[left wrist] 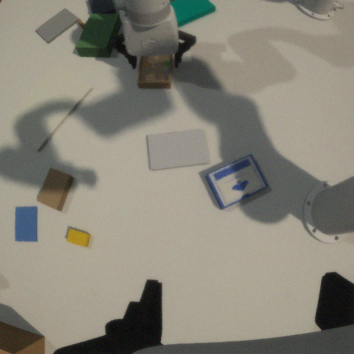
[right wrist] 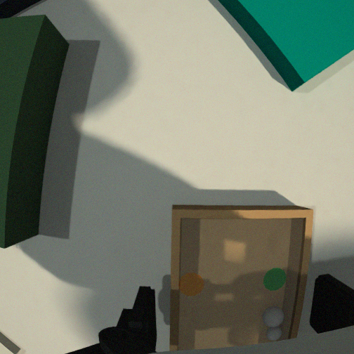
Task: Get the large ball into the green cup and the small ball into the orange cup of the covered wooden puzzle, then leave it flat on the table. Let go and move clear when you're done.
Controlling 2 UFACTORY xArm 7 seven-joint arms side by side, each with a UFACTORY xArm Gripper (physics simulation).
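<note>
The covered wooden puzzle point(left wrist: 154, 85) point(right wrist: 242, 214) lies flat on the table. In the right wrist view its orange cup point(right wrist: 191, 284) is at the left wall and its green cup point(right wrist: 275, 279) near the right wall. The large grey ball point(right wrist: 273, 317) is below the green cup, outside it. The small grey ball point(right wrist: 274, 333) is just below the large one, far from the orange cup. My right gripper point(left wrist: 155, 62) point(right wrist: 237, 309) is open around the puzzle, with a gap between the left finger and the wall. My left gripper point(left wrist: 244, 304) is open and empty, away from the puzzle.
A dark green box point(left wrist: 98, 36) point(right wrist: 22, 130) and a teal block point(left wrist: 194, 11) point(right wrist: 305, 35) lie beyond the puzzle. A pale panel point(left wrist: 178, 149), a blue-and-white box point(left wrist: 230, 190), a brown box point(left wrist: 55, 189), a blue card point(left wrist: 26, 223) and a yellow block point(left wrist: 78, 237) lie nearer.
</note>
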